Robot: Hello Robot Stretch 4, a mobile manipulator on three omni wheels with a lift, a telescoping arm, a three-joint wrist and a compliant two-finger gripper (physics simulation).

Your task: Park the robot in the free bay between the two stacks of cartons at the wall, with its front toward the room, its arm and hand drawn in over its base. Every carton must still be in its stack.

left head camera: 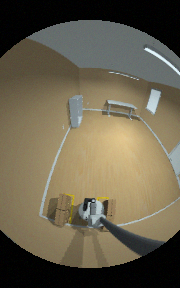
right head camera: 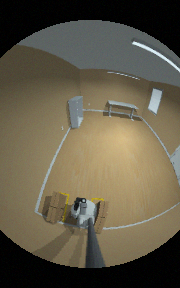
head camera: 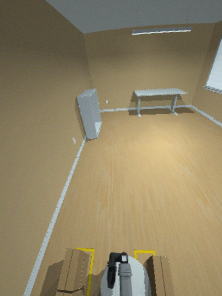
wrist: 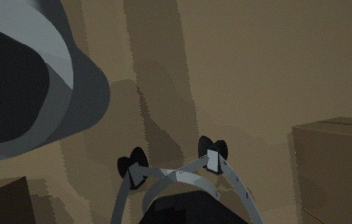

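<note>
My round white base stands between the left carton stack and the right carton stack. In the head view it appears closer to the right stack. Both stacks are upright; their lower parts are partly hidden. Yellow floor tape shows beside the left stack, and more tape in front of the right one. The arm and black wrist are drawn in over the base. My gripper is open and empty in the wrist view.
Cartons show at the right and lower left of the wrist view. The wall with its white baseboard runs along the left. Across the room stand a grey shelf unit and a table.
</note>
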